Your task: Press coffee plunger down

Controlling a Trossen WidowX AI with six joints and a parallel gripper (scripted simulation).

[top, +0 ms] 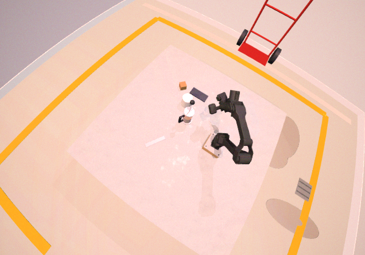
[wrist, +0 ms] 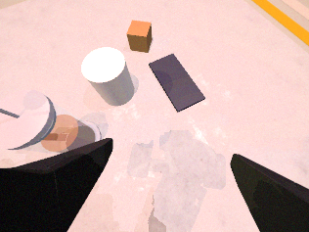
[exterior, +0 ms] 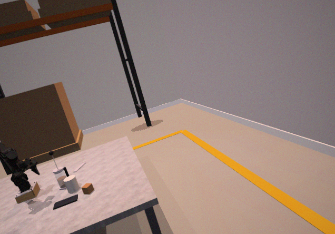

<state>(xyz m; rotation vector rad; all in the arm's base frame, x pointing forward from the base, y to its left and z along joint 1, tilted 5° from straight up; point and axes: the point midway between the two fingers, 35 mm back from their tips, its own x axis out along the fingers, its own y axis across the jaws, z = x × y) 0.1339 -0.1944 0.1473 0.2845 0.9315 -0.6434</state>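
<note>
The glass coffee press is 140 mm ahead of my gripper tip, 140 mm to the left of it and 50 mm below it.
</note>
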